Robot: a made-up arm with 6 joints.
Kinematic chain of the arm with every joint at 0, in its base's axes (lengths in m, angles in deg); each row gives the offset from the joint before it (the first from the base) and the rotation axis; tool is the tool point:
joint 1: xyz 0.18 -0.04 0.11 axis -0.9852 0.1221 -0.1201
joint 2: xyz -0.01 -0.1 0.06 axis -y
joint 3: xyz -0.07 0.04 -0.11 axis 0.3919 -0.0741 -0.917
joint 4: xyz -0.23 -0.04 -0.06 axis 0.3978 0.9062 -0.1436
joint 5: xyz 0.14 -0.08 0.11 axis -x
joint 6: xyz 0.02 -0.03 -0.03 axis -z
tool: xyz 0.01 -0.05 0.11
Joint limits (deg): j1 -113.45..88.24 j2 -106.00..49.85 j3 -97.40..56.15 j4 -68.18..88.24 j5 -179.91..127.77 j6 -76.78..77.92
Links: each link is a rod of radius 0.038 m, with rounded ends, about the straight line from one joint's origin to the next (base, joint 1, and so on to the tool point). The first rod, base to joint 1, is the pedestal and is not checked.
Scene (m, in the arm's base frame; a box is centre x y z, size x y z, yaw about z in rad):
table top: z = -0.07
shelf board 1: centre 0.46 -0.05 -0 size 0.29 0.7 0.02 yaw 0.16
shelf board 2: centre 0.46 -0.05 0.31 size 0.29 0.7 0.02 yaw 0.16
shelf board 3: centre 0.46 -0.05 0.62 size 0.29 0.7 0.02 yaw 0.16
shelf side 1: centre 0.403 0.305 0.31 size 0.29 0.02 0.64 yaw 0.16
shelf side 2: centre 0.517 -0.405 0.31 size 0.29 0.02 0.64 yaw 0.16
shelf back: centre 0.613 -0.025 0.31 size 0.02 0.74 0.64 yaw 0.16
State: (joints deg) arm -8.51 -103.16 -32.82 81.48 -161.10 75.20
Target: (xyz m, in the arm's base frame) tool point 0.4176 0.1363 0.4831
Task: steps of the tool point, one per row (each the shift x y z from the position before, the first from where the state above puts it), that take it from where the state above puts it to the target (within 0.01 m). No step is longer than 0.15 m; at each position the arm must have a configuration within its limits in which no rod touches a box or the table.
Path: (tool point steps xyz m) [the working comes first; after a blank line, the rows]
Joints at the target: 58.78 -106.00 -15.86 -68.18 -14.73 39.92
Straight joint move there: clear.

1: 0.0000 0.0258 0.0127
2: 0.0060 0.0247 0.0043
3: 0.0156 0.0228 -0.0019
4: 0.0283 0.0210 -0.0043
5: 0.0421 0.0211 -0.0021
6: 0.0551 0.0250 0.0044
7: 0.0649 0.0345 0.0129
8: 0.0691 0.0498 0.0207
9: 0.0666 0.0693 0.0241
10: 0.0565 0.0900 0.0205
11: 0.0400 0.1077 0.0087

